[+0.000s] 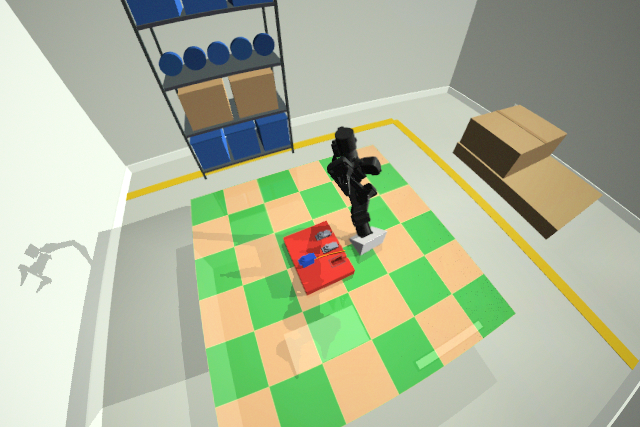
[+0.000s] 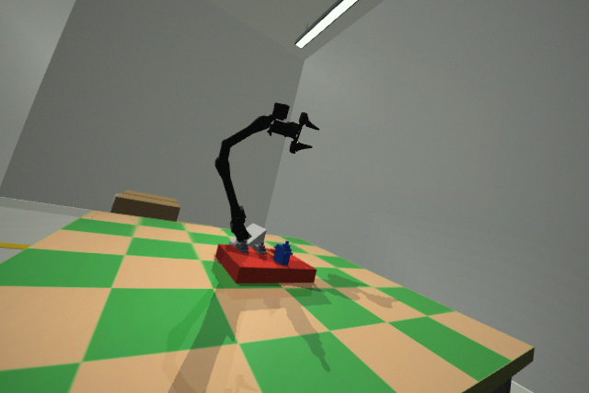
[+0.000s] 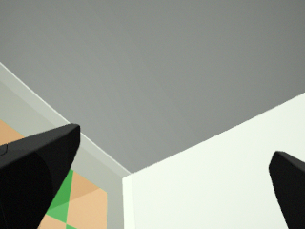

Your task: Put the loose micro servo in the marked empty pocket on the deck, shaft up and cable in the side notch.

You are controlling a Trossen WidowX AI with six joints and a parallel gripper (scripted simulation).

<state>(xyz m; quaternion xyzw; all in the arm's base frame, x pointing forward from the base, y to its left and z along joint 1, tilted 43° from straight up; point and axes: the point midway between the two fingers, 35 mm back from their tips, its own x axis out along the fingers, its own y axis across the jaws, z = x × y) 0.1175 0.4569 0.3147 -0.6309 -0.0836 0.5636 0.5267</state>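
Now: gripper tip 550 mm above the red deck, 150 mm to the left of it and 110 mm short of it.
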